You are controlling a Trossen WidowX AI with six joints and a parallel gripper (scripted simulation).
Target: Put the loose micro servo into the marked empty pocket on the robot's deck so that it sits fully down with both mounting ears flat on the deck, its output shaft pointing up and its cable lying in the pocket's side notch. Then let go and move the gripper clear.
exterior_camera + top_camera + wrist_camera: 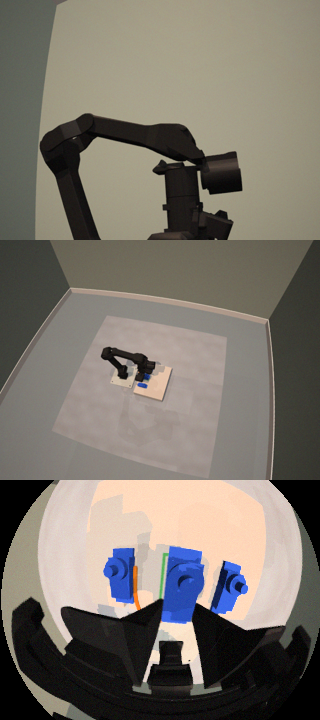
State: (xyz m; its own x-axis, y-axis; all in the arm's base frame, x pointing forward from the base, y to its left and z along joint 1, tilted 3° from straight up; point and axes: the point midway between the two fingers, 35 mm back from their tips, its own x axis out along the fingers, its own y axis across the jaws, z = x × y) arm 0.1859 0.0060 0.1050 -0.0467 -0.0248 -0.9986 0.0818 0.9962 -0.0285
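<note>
My gripper tip is now 120 mm short of the tan deck, 60 mm above it and 10 mm to the left of it.
</note>
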